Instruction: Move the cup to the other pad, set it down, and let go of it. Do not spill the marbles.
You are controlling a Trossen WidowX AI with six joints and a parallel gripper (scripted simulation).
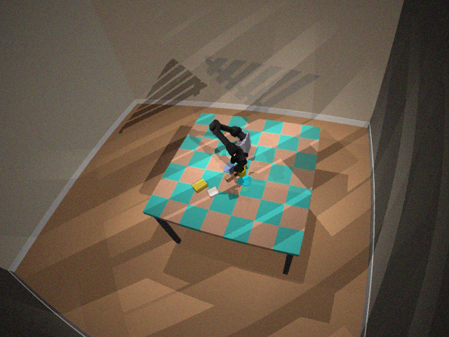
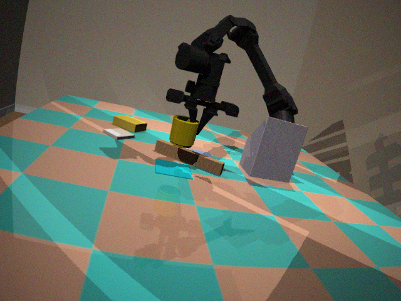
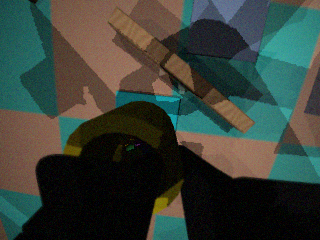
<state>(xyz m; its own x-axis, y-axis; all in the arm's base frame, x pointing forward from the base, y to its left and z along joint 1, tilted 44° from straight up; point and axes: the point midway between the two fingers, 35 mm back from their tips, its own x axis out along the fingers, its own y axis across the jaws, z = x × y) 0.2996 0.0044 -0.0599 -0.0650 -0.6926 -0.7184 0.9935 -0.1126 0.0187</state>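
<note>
My gripper tip is now 4 cm short of the cyan pad, 1 cm to the right of it and 11 cm above it. The rest, counted from my gripper tip: blue pad 7 cm behind, 14 cm to the right, 11 cm below; then yellow cup 2 cm ahead; then wooden bar 2 cm behind, 6 cm to the right, 9 cm below.
</note>
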